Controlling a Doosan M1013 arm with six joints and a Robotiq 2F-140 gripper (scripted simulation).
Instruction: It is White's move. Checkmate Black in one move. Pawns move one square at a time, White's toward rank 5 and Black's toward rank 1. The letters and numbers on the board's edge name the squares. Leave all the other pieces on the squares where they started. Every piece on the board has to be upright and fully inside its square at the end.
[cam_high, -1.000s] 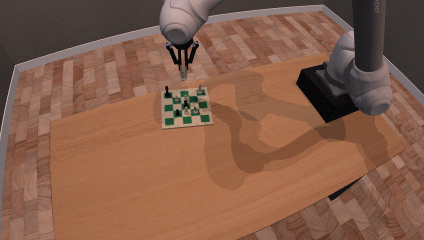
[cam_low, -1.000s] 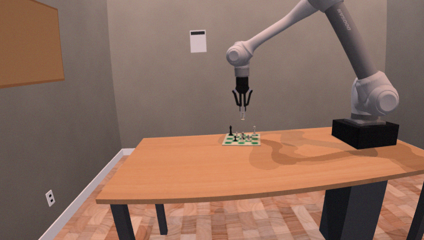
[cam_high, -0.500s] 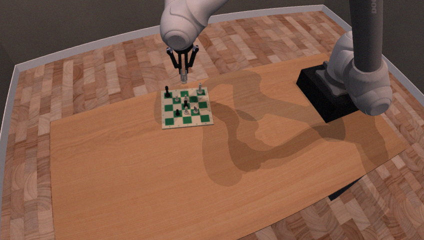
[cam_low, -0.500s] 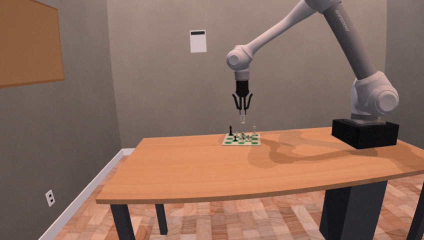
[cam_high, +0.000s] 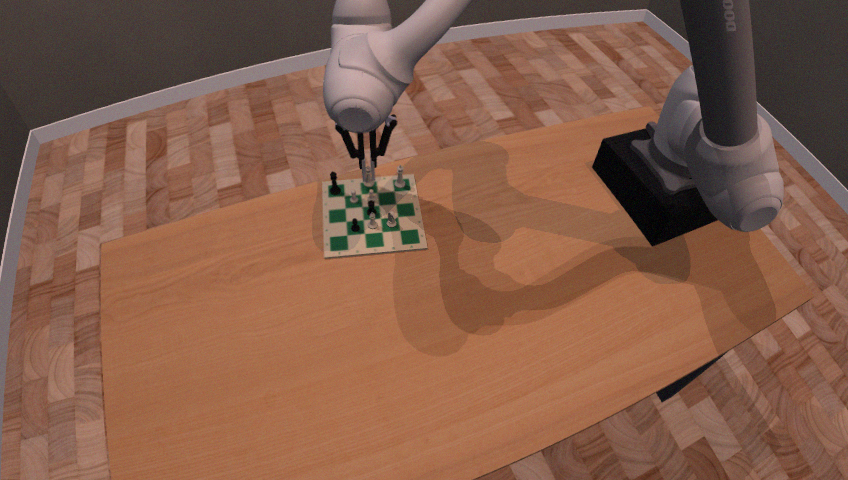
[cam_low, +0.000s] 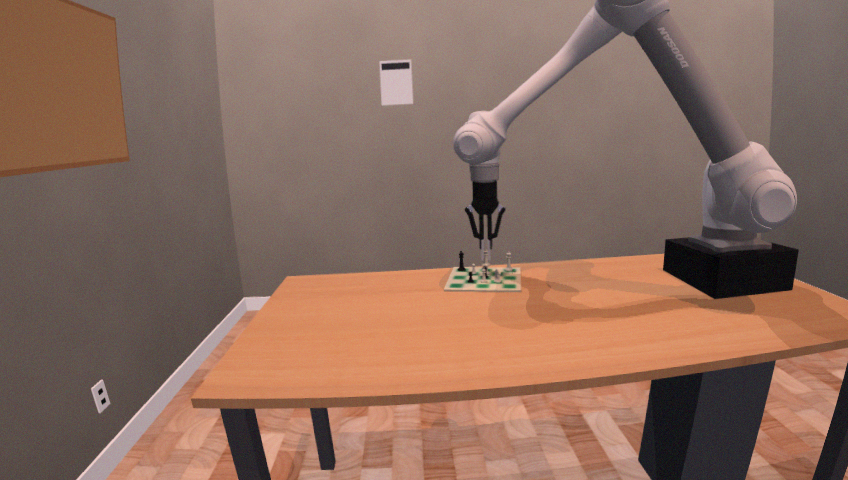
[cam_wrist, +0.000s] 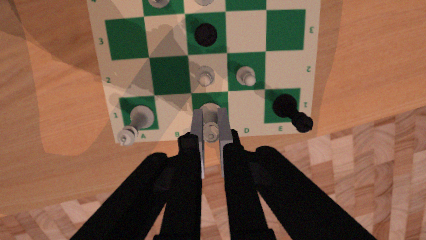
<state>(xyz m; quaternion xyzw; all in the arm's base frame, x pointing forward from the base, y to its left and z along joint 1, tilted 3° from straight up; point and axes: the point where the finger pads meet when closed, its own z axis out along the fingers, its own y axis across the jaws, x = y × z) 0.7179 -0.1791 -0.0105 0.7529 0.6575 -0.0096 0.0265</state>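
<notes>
The tall white piece is 70 mm behind my hand, 40 mm below it and 10 mm to the left of it. The rest, counted from my hand: small white piece: 30 mm below; then tall black piece: 80 mm ahead, 40 mm below, 10 mm to the right; then board: 80 mm to the left, 70 mm below, 10 mm ahead.
</notes>
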